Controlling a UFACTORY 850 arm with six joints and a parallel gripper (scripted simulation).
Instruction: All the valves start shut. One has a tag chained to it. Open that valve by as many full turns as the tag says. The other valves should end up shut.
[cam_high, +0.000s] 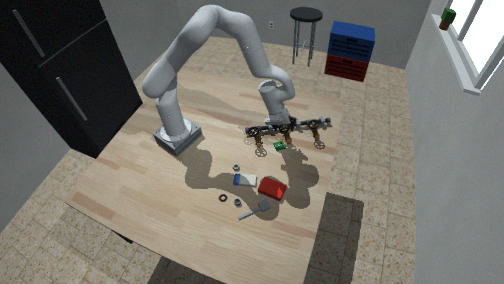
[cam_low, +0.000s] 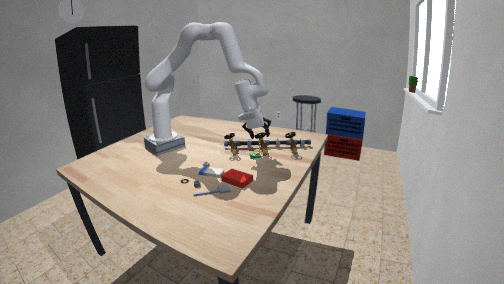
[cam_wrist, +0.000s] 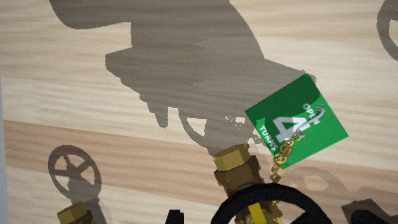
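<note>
Right now my hand is 100 mm above the green tag, 50 mm to the left of it and 30 mm past it. Also, from my hand: grey scraper: 440 mm to the right, 100 mm below, 60 mm behind; then red box: 330 mm to the right, 90 mm below, 10 mm behind; then white block: 300 mm to the right, 150 mm behind, 100 mm below.
</note>
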